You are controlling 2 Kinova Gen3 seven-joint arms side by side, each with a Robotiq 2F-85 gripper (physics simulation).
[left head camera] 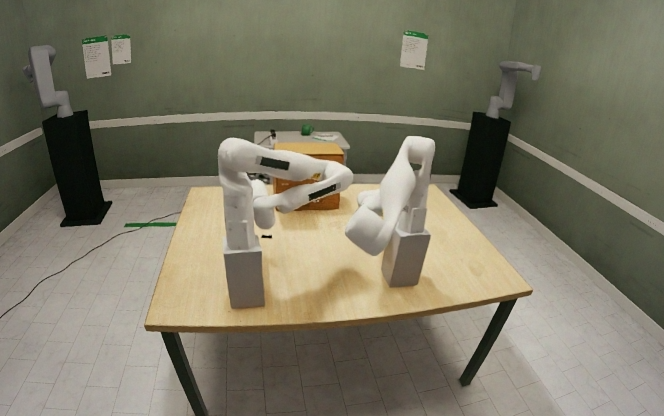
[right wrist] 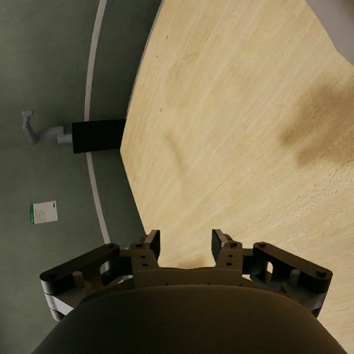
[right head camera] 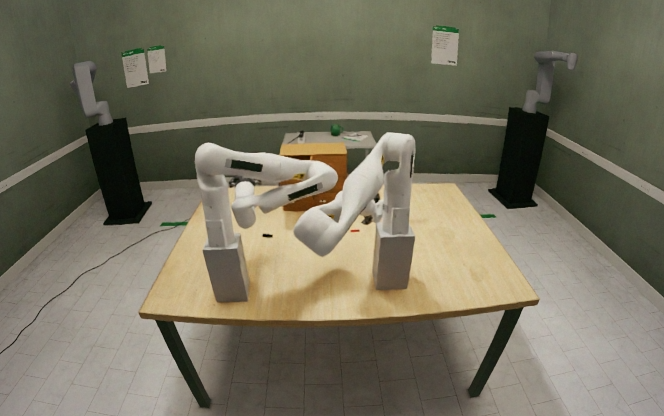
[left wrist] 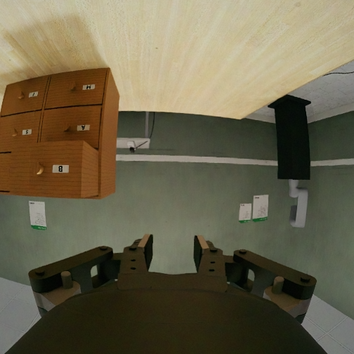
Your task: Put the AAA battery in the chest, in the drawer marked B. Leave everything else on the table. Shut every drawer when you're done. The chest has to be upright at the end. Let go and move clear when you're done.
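Frame: origin at the left arm's base, x right, y ahead, z up, level; metres.
Seen in the pictures: left arm's base at its link origin: (left head camera: pixel 241 243) (right head camera: pixel 222 241); right arm's base at its link origin: (left head camera: pixel 410 228) (right head camera: pixel 395 229).
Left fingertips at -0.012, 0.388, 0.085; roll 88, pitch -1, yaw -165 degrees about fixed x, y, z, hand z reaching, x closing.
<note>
Offsets run from my left fingertips to a thing's top centre, as dx, dy, dz. Level surfaces: height alone.
The wooden chest @(+0.249, +0.346, -0.010) (left head camera: pixel 310 149) (right head camera: pixel 317 149) (left wrist: pixel 110 125) stands upright at the table's back; the left wrist view shows it upside down. Its drawer B (left wrist: pixel 70 181) is pulled out; drawers A (left wrist: pixel 60 125) and M (left wrist: pixel 65 89) look shut. A small red stick @(+0.464, +0.066, -0.302) (right head camera: pixel 355 231) lies on the table, and a small black object @(+0.065, -0.001, -0.298) (left head camera: pixel 266 236) (right head camera: pixel 267 235) lies farther left; both are too small to read, so I cannot tell which is the AAA battery. My left gripper (left wrist: pixel 173 245) is open and empty, to one side of the chest. My right gripper (right wrist: pixel 185 239) is open and empty above the table.
The white arms rise from grey pedestals (left head camera: pixel 244 280) (right head camera: pixel 392 265) on the table @(dz -0.313) (left head camera: pixel 310 310) (right head camera: pixel 310 307) and hide parts of the chest. A grey side table (left head camera: pixel 342 137) (right head camera: pixel 367 137) with a green mug (left head camera: pixel 306 130) (right head camera: pixel 336 130) stands behind.
</note>
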